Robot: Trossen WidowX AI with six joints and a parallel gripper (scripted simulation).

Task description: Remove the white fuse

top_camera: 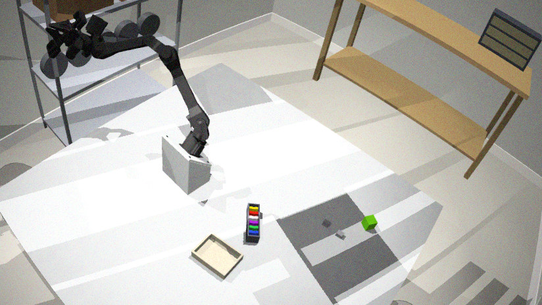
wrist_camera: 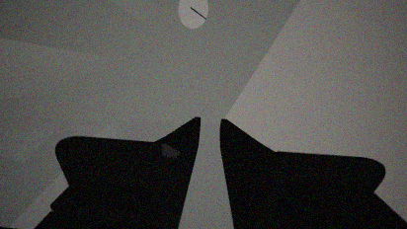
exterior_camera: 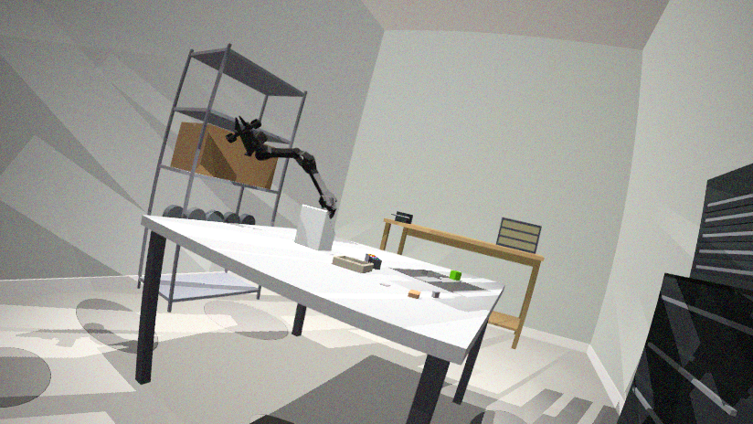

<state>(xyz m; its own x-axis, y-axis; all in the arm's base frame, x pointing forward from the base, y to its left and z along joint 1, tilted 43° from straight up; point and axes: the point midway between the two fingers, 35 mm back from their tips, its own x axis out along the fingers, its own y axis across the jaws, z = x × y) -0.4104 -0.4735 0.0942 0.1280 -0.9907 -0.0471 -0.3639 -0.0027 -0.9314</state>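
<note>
Now: gripper tip 72 cm short of the white fuse, 50 cm above it and 35 cm to the right of it. Round my gripper tip: beige tray: 75 cm ahead, 52 cm below, 17 cm to the left; red fuse: 71 cm ahead, 50 cm below, 37 cm to the left; yellow fuse: 69 cm ahead, 50 cm below, 38 cm to the left.
</note>
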